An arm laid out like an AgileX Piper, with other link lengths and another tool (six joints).
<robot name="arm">
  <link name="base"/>
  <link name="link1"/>
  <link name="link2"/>
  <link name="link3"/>
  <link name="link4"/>
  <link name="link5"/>
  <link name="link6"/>
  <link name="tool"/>
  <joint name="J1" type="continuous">
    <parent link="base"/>
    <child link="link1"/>
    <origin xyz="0 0 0.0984" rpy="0 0 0"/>
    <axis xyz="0 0 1"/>
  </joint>
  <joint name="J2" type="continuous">
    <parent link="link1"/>
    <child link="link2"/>
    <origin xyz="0 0 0" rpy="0 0 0"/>
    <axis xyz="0 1 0"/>
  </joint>
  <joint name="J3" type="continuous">
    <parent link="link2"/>
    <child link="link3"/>
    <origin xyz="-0.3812 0 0.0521" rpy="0 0 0"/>
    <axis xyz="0 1 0"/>
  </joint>
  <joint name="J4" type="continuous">
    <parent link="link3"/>
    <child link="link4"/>
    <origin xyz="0.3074 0 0.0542" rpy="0 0 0"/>
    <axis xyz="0.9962 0 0.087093"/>
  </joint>
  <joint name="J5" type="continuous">
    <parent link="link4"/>
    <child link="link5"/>
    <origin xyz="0 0 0" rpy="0 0 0"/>
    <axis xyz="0 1 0"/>
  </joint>
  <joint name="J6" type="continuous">
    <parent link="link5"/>
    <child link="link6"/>
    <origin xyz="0.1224 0 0.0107" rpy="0 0 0"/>
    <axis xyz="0.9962 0 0.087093"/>
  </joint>
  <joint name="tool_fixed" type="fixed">
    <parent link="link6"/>
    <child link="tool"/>
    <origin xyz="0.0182 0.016 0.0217" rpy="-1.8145 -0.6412 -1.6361"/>
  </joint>
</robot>
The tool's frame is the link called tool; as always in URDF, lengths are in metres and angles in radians. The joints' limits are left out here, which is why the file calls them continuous.
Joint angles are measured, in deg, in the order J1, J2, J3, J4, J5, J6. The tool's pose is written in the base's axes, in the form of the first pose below.
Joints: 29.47, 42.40, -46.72, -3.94, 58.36, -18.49
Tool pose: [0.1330, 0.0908, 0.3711], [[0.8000, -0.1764, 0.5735], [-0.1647, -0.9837, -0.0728], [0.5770, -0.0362, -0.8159]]
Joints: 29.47, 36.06, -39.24, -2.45, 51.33, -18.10
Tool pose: [0.1139, 0.0839, 0.3478], [[0.7560, -0.1647, 0.6336], [-0.2059, -0.9785, -0.0087], [0.6214, -0.1239, -0.7736]]
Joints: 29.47, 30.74, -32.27, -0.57, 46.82, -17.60
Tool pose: [0.0971, 0.0783, 0.3187], [[0.7407, -0.1604, 0.6523], [-0.2420, -0.9696, 0.0363], [0.6267, -0.1848, -0.7571]]
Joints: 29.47, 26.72, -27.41, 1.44, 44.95, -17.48
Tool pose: [0.0836, 0.0743, 0.2954], [[0.7427, -0.1588, 0.6505], [-0.2656, -0.9616, 0.0685], [0.6146, -0.2236, -0.7564]]
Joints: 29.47, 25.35, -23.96, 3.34, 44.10, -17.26
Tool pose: [0.0779, 0.0743, 0.2750], [[0.7645, -0.1676, 0.6225], [-0.2783, -0.9568, 0.0842], [0.5815, -0.2376, -0.7781]]
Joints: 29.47, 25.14, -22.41, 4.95, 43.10, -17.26
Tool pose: [0.0765, 0.0762, 0.2666], [[0.7754, -0.1722, 0.6075], [-0.2905, -0.9515, 0.1011], [0.5607, -0.2549, -0.7878]]
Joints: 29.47, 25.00, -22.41, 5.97, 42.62, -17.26
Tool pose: [0.0761, 0.0775, 0.2684], [[0.7750, -0.1721, 0.6080], [-0.3022, -0.9460, 0.1175], [0.5550, -0.2748, -0.7852]]
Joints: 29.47, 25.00, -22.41, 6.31, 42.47, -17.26
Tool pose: [0.0760, 0.0780, 0.2689], [[0.7754, -0.1723, 0.6075], [-0.3058, -0.9442, 0.1225], [0.5525, -0.2808, -0.7848]]
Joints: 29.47, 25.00, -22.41, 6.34, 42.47, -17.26
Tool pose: [0.0760, 0.0781, 0.2689], [[0.7755, -0.1723, 0.6073], [-0.3060, -0.9441, 0.1229], [0.5522, -0.2812, -0.7849]]
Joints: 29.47, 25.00, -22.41, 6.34, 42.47, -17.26
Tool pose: [0.0760, 0.0781, 0.2689], [[0.7755, -0.1723, 0.6073], [-0.3060, -0.9441, 0.1229], [0.5522, -0.2812, -0.7849]]
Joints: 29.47, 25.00, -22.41, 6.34, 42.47, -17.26
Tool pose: [0.0760, 0.0781, 0.2689], [[0.7755, -0.1723, 0.6073], [-0.3060, -0.9441, 0.1229], [0.5522, -0.2812, -0.7849]]
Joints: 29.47, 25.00, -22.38, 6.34, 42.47, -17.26
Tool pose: [0.0760, 0.0781, 0.2687], [[0.7758, -0.1725, 0.6070], [-0.3059, -0.9441, 0.1227], [0.5519, -0.2808, -0.7852]]
